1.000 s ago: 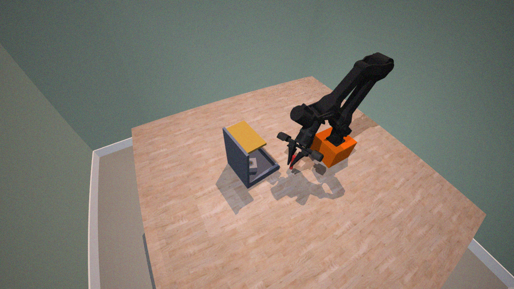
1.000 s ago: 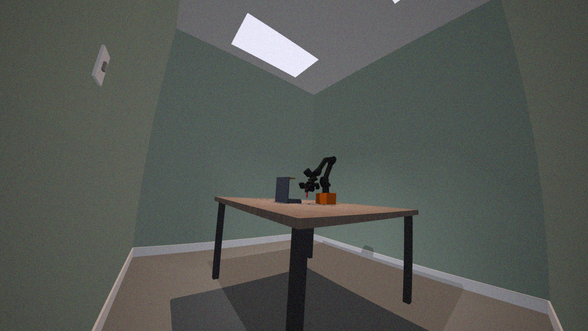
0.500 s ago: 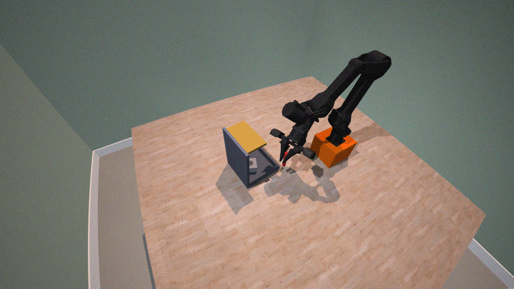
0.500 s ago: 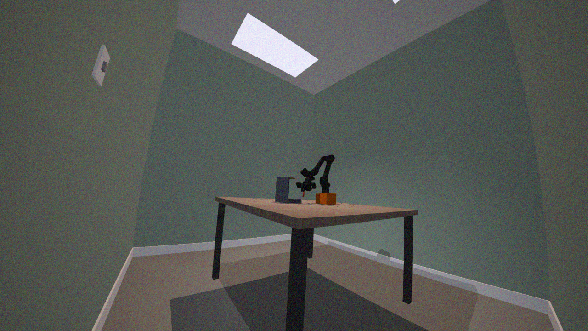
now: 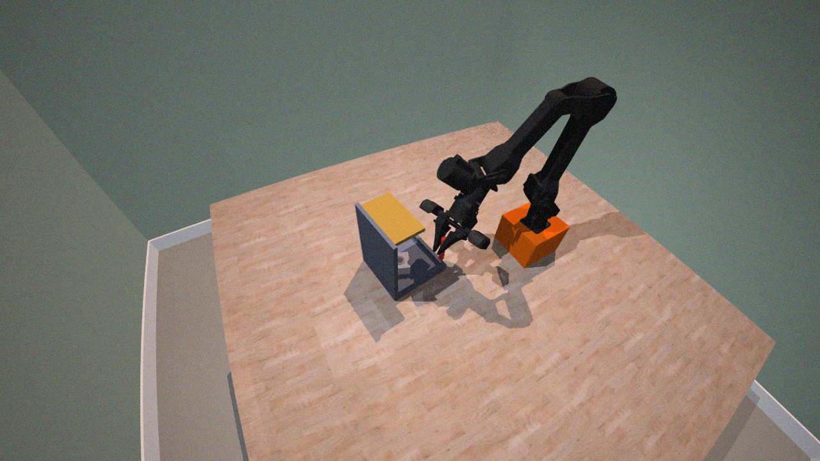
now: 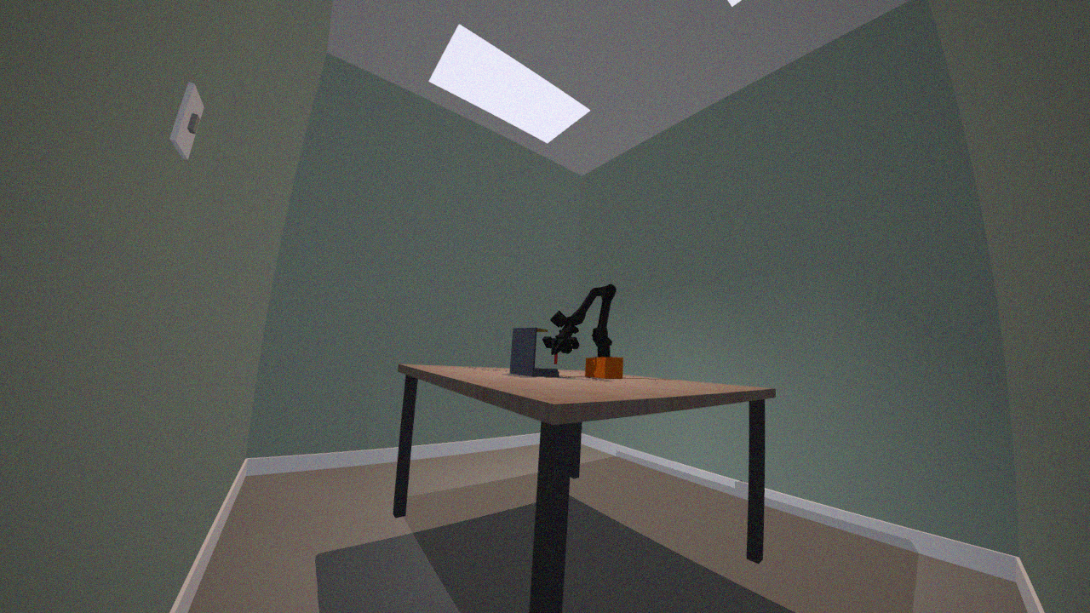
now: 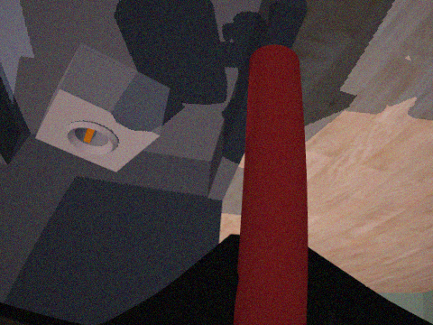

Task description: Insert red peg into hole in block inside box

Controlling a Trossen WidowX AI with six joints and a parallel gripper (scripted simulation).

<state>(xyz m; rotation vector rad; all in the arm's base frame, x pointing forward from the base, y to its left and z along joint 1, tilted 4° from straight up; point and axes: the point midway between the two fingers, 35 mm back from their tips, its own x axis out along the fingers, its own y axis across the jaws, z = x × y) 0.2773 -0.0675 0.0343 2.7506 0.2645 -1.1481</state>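
My gripper tip is now 80 mm short of the yellow roof, 70 mm to the left of it and 110 mm below it. From my gripper tip the other things lie so: red peg (30 mm behind, 10 mm to the right).
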